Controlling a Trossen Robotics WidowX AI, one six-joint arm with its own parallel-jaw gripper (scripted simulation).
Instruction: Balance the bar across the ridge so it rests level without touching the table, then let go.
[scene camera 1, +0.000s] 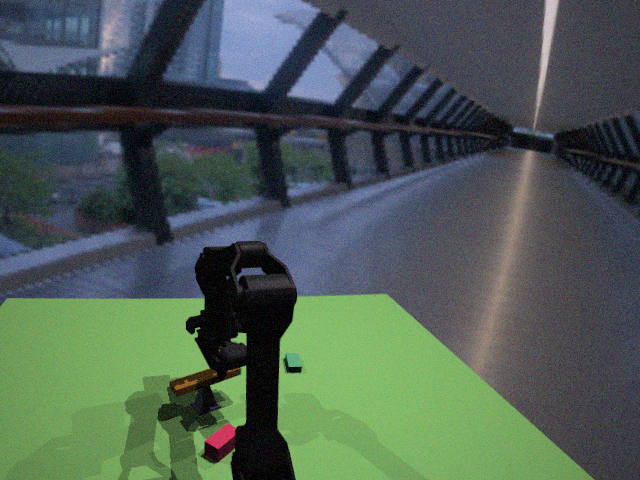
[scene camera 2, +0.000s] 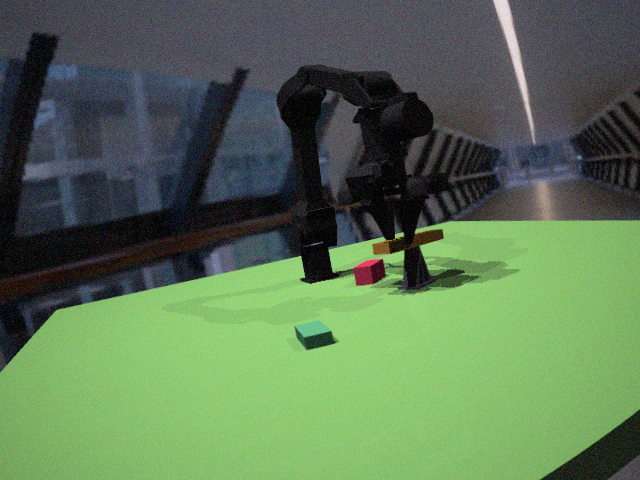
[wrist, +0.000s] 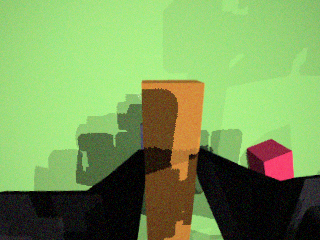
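Note:
My gripper (scene camera 2: 400, 244) is holding an orange bar; the gripper also appears in scene camera 1 (scene camera 1: 217, 374) and in the wrist view (wrist: 169, 155). A red block (wrist: 270, 158) and a teal block (scene camera 2: 313, 335) are present as well; in the wrist view the teal block is out of frame.

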